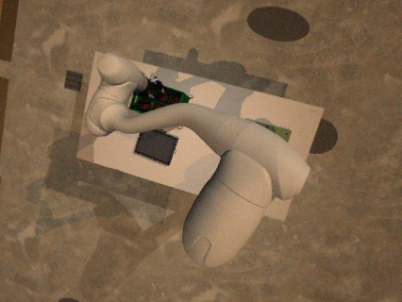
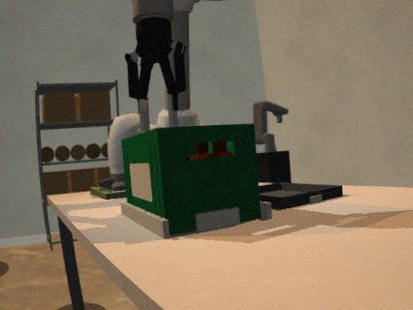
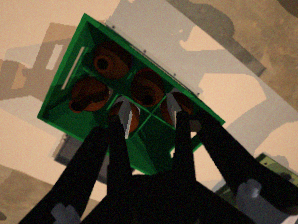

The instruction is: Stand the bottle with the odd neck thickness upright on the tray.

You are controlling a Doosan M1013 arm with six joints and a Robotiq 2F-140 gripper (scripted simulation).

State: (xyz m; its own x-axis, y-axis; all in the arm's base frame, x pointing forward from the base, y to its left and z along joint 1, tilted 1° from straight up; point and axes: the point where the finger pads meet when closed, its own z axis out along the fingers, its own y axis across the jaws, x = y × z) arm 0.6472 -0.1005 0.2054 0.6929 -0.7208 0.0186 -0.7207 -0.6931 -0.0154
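The brown bottle is 13 cm below my hand. The rest, counted from my hand: green crate 13 cm below, 4 cm to the left; dark tray 31 cm to the left, 20 cm below, 2 cm behind.
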